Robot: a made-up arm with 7 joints.
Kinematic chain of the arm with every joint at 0, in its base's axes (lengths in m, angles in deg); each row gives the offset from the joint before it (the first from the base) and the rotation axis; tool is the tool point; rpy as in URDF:
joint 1: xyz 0 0 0.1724 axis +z
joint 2: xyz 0 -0.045 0.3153 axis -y
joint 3: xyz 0 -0.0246 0.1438 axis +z
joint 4: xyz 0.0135 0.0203 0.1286 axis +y
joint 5: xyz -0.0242 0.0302 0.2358 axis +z
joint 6: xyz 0 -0.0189 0.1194 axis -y
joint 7: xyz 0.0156 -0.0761 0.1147 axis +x
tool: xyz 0 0 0 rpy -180 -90 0
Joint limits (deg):
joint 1: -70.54..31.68
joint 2: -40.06..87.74
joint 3: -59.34..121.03
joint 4: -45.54..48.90
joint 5: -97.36..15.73
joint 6: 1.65..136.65
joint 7: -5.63..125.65
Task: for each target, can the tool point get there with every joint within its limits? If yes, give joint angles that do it. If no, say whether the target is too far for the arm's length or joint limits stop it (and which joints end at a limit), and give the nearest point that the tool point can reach.
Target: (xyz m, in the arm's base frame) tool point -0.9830 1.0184 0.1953
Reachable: no: too far | nearest point -0.5223 0.5411 0.3795 | short by 0.688 m
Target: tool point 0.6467 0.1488 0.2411
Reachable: no: joint limits stop it (at a limit: joint 2, joint 4, joint 5, joint 6) | nearest point 0.6444 0.1483 0.6814 | short by 0.440 m
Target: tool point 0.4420 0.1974 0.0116
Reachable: no: joint limits stop it (at a limit: joint 1, joint 2, joint 4) | nearest point 0.0604 0.4513 0.2642 | short by 0.523 m
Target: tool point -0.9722 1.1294 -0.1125
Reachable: no: too far | nearest point -0.4669 0.5424 0.2866 | short by 0.871 m
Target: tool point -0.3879 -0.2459 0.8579
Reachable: yes | joints -15.61 29.98 96.16 -27.19 -67.23 123.35 10.14
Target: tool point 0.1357 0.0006 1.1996
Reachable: yes | joints 12.55 -18.64 7.96 5.80 -49.19 56.66 13.72
